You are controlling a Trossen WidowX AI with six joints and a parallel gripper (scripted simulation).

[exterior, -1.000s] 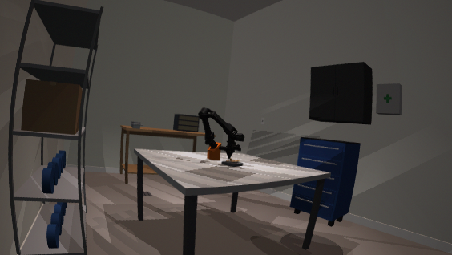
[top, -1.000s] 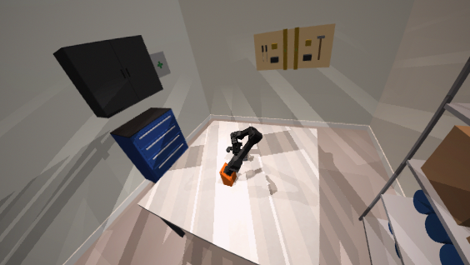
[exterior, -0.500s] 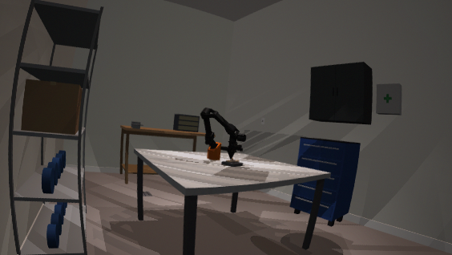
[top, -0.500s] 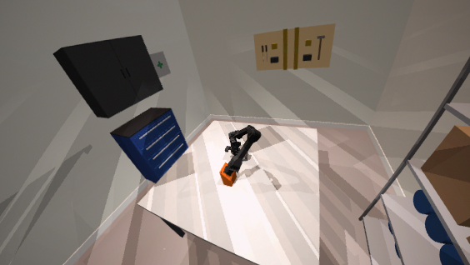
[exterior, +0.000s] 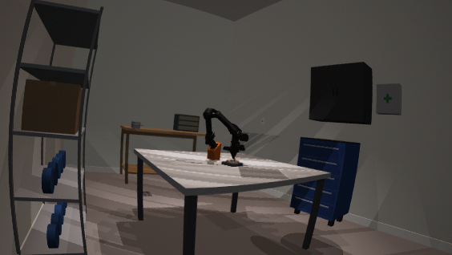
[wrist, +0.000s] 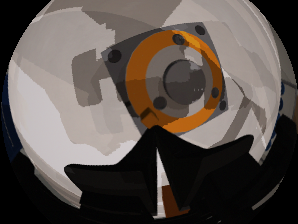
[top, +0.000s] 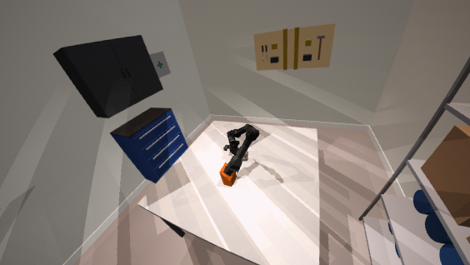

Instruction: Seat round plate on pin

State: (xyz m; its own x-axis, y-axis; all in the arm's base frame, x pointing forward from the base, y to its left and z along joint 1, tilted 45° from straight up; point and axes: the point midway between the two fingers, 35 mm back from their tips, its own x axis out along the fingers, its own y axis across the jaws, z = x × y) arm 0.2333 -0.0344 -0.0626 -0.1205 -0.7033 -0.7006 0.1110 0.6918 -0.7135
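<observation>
Right now the round plate is 3 cm ahead of my gripper tip and 2 cm to the right of it. The rest, counted from my gripper tip: square base 4 cm to the right, 4 cm ahead, 2 cm below.
</observation>
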